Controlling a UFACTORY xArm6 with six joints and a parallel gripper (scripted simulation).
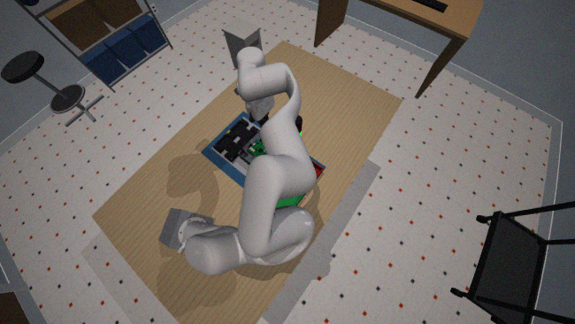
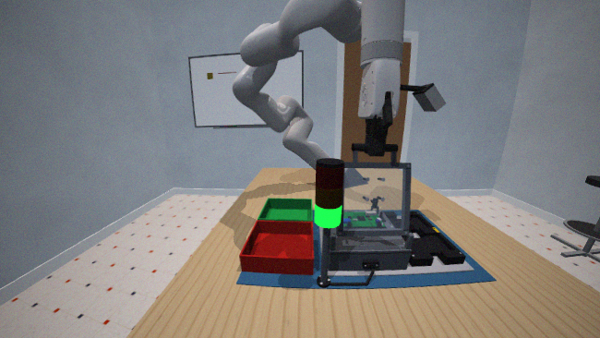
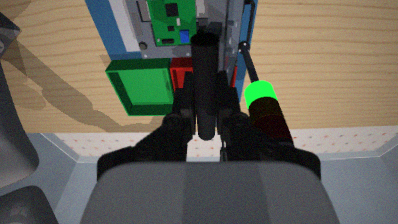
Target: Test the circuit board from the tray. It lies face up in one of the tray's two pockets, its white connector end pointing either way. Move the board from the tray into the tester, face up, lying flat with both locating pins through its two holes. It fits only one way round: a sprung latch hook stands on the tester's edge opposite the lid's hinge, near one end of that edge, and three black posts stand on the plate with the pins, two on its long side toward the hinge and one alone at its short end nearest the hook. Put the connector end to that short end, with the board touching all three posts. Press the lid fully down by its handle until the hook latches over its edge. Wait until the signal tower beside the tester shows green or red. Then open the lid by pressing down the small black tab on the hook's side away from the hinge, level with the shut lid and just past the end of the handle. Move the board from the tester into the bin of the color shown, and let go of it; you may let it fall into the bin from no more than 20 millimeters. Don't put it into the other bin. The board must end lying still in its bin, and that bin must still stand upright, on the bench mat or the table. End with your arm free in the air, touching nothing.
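My gripper is now 200 mm above the green circuit board, 50 mm past it and 10 mm to the right of it. From my hand the other things lie so: clear lid (90 mm below, 20 mm ahead, 10 mm to the right); black latch hook (180 mm below, 90 mm behind, 80 mm to the left); plate (200 mm below, 40 mm behind, 20 mm to the left).
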